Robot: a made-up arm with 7 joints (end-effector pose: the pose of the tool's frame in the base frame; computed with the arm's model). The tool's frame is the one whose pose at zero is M.
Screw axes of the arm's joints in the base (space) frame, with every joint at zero. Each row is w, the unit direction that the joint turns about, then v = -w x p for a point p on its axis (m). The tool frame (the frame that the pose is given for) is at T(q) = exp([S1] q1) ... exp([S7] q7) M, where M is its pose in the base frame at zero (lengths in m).
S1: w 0 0 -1 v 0.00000 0.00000 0.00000
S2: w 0 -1 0 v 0.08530 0.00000 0.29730
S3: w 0 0 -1 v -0.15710 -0.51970 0.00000
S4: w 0 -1 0 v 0.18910 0.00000 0.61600
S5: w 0 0 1 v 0.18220 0.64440 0.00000
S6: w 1 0 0 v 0.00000 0.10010 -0.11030
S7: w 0 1 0 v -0.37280 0.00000 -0.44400
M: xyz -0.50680 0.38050 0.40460 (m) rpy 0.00 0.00 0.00 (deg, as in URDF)
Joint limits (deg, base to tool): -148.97..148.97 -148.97..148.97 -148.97..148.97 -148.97..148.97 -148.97..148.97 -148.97..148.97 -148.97..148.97
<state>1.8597 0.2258 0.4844 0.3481 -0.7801 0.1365 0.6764</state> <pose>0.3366 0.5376 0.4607 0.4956 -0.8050 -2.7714</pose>
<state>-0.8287 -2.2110 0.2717 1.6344 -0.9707 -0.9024 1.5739</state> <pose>0.0244 0.3216 -0.0253 -1.2155 1.3996 -1.1696</pose>
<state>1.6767 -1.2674 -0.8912 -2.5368 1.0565 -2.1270 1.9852</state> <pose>0.0134 0.0498 0.8908 -0.4663 1.0193 1.8669</pose>
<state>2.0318 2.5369 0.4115 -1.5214 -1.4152 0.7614 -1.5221</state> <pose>0.0864 0.2506 -0.1097 0.9586 1.2604 1.0499</pose>
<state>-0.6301 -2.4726 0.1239 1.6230 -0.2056 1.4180 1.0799</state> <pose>0.3340 0.0249 0.3128 0.9361 1.8746 0.3801</pose>
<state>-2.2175 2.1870 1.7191 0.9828 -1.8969 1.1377 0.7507</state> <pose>-0.4473 -0.5544 -0.0715 -1.8559 -0.5027 1.9302</pose>
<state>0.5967 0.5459 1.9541 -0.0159 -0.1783 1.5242 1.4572</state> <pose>-0.6470 0.7803 0.0237 1.3666 -1.3871 -0.5356</pose>
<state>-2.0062 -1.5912 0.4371 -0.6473 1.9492 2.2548 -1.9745</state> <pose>-0.2364 -0.5106 0.0547 -1.1391 0.7562 -0.6330</pose>
